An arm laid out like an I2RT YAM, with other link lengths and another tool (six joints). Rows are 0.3 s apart.
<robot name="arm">
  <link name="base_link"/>
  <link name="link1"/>
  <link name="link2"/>
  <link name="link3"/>
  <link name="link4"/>
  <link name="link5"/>
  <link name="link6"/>
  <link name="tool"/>
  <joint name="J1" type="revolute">
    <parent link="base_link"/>
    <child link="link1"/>
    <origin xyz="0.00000 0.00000 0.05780" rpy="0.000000 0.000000 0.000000"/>
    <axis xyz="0 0 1"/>
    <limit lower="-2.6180" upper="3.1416"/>
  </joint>
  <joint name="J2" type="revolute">
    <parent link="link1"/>
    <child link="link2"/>
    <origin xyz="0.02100 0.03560 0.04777" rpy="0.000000 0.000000 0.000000"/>
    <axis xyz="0 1 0"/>
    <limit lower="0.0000" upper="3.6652"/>
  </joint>
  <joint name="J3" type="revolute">
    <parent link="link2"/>
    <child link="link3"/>
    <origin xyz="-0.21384 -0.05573 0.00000" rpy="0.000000 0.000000 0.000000"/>
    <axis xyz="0 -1 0"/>
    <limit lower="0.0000" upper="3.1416"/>
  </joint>
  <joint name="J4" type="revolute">
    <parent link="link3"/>
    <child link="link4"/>
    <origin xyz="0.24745 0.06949 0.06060" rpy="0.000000 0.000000 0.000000"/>
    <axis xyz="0 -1 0"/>
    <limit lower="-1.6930" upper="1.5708"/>
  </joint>
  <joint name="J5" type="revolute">
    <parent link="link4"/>
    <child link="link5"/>
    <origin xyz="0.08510 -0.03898 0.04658" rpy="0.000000 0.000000 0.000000"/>
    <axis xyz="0 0 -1"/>
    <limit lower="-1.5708" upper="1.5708"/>
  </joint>
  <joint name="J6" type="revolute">
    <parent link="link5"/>
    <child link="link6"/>
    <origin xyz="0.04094 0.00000 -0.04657" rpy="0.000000 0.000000 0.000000"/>
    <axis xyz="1 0 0"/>
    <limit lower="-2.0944" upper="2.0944"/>
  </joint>
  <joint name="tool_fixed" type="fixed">
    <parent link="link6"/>
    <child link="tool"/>
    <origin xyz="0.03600 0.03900 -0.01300" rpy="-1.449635 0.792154 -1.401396"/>
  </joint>
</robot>
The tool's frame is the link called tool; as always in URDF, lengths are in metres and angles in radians.
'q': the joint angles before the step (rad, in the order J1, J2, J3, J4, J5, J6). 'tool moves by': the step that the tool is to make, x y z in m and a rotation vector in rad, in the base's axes. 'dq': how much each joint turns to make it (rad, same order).
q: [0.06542 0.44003 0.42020 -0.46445 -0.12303 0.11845]
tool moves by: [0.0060 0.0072 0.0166 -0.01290 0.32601 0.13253]
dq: [-0.00015 0.36487 0.33171 -0.30676 -0.10997 -0.07488]
